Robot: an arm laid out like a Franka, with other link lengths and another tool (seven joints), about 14 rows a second.
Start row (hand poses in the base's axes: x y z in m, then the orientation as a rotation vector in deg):
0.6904, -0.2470, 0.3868, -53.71, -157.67, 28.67
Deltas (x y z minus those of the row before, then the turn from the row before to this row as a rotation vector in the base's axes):
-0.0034, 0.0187, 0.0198, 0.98, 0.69, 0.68
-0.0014, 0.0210, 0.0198, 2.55, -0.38, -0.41
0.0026, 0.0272, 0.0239, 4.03, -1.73, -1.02
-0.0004, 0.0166, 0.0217, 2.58, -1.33, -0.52
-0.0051, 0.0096, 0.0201, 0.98, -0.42, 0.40
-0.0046, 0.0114, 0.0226, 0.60, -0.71, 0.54
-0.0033, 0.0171, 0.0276, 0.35, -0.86, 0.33
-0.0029, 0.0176, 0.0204, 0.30, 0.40, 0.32
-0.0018, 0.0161, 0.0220, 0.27, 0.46, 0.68
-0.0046, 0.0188, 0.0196, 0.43, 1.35, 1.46
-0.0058, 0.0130, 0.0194, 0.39, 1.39, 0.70
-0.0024, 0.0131, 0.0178, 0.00, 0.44, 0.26
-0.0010, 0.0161, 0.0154, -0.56, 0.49, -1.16
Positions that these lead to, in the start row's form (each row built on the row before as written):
0.6870, -0.2283, 0.4066, -52.24, -157.45, 27.62
0.6856, -0.2073, 0.4264, -52.36, -157.50, 23.81
0.6882, -0.1801, 0.4503, -53.51, -158.21, 17.32
0.6878, -0.1635, 0.4720, -54.11, -158.82, 13.08
0.6827, -0.1539, 0.4921, -53.48, -159.27, 11.59
0.6781, -0.1425, 0.5147, -52.85, -160.10, 10.53
0.6748, -0.1254, 0.5423, -52.61, -161.00, 9.73
0.6719, -0.1078, 0.5627, -51.97, -160.74, 9.51
0.6701, -0.0917, 0.5847, -50.81, -160.61, 9.41
0.6655, -0.0729, 0.6043, -48.26, -159.99, 9.55
0.6597, -0.0599, 0.6237, -46.77, -158.96, 9.64
0.6573, -0.0468, 0.6415, -46.28, -158.67, 9.85
0.6563, -0.0307, 0.6569, -47.85, -157.76, 10.59

